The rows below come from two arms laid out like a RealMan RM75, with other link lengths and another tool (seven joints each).
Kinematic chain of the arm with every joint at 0, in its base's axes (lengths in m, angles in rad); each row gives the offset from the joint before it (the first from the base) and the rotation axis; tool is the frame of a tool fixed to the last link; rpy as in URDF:
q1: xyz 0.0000 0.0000 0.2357 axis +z
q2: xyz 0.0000 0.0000 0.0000 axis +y
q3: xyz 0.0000 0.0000 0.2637 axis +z
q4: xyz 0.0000 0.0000 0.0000 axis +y
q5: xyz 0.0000 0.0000 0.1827 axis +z
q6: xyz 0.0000 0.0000 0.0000 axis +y
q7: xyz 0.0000 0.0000 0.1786 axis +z
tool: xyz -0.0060 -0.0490 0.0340 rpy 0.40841 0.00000 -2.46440
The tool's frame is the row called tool.
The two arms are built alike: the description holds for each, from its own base.
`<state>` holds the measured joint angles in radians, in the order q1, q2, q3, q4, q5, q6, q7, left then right.
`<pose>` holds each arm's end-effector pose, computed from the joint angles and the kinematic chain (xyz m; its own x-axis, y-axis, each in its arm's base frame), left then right.
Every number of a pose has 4 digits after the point.
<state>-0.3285 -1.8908 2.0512 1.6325 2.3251 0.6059 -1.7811 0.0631 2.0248 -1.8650 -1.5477 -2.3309 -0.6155 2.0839</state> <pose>-0.1071 0.3755 -0.0727 -0.3247 0.8035 0.4989 0.9033 0.4198 -0.0884 0.2185 0.3648 -0.0570 -0.6848 0.5735 0.4497 0.6887 0.7110 0.1420</pose>
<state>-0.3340 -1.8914 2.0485 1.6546 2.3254 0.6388 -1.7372 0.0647 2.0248 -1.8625 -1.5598 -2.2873 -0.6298 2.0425</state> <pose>-0.0997 0.3708 -0.0745 -0.2687 0.8251 0.4970 0.9195 0.3735 -0.1229 0.2098 0.3634 -0.0585 -0.6934 0.5619 0.4511 0.6712 0.7314 0.1207</pose>
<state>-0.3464 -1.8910 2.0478 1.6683 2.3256 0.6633 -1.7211 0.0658 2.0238 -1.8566 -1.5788 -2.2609 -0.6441 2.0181</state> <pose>-0.0932 0.3684 -0.0762 -0.2356 0.8390 0.4906 0.9277 0.3445 -0.1436 0.2015 0.3631 -0.0569 -0.7015 0.5480 0.4557 0.6550 0.7477 0.1091</pose>
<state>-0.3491 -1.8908 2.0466 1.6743 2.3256 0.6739 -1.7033 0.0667 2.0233 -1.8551 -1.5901 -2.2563 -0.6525 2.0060</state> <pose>-0.0910 0.3669 -0.0767 -0.2132 0.8450 0.4903 0.9322 0.3262 -0.1568 0.1971 0.3628 -0.0562 -0.7115 0.5377 0.4524 0.6424 0.7587 0.1084</pose>
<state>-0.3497 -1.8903 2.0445 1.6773 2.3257 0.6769 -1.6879 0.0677 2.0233 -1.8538 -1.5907 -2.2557 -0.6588 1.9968</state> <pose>-0.0896 0.3666 -0.0762 -0.1968 0.8471 0.4937 0.9356 0.3128 -0.1638 0.1966 0.3625 -0.0567 -0.7180 0.5351 0.4452 0.6366 0.7634 0.1092</pose>
